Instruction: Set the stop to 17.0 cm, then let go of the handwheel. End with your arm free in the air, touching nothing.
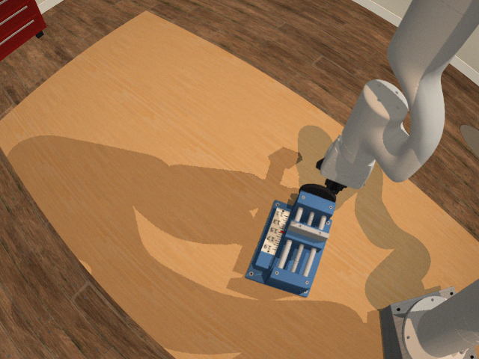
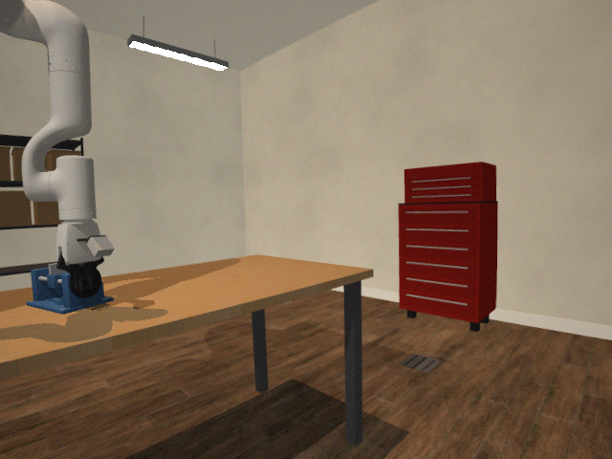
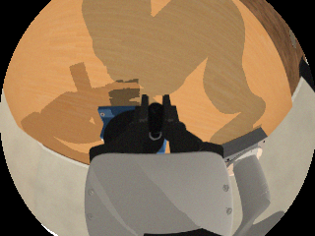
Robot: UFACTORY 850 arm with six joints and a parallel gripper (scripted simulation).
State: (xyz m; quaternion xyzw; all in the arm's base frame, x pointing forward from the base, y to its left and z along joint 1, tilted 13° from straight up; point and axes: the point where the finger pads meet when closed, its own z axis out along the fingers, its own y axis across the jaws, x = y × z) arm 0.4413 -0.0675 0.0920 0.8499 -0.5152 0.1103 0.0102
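My hand is 20 mm to the right of the black handwheel. From my hand the other things lie so: grey stop bar 140 mm to the left, 30 mm behind, 10 mm above.
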